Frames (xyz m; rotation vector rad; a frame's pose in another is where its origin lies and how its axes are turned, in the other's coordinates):
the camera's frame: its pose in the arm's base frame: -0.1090 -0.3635 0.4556 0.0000 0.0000 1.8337
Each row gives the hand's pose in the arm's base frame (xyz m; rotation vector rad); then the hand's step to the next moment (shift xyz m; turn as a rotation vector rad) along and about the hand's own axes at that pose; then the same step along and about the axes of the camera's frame.
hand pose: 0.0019 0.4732 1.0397 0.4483 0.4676 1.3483
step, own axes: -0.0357 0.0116 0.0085 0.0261 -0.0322 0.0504
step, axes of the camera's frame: -0.0298 0.0187 0.0157 0.0026 -0.0614 0.0220
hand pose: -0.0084 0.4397 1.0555 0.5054 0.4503 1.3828
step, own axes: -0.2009 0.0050 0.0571 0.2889 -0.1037 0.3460
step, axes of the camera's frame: -0.1962 0.0510 0.0507 0.1565 -0.3762 0.2189
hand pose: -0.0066 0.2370 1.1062 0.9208 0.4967 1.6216
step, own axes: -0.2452 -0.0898 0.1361 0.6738 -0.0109 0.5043
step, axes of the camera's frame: -0.2681 -0.1070 -0.0581 0.4507 -0.5066 0.4987
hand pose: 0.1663 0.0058 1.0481 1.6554 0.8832 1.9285
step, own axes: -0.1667 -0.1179 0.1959 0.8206 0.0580 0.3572
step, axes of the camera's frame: -0.0546 -0.2068 -0.1852 0.5208 -0.3536 0.6388
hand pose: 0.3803 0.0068 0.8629 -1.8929 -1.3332 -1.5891
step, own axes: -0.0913 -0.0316 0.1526 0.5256 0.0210 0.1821
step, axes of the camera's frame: 0.0683 -0.0904 -0.1406 0.3185 -0.1806 0.4193
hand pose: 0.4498 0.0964 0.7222 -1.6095 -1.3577 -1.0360
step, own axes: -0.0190 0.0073 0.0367 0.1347 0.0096 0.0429
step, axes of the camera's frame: 0.0229 -0.0156 -0.0316 0.0767 -0.0489 0.1086
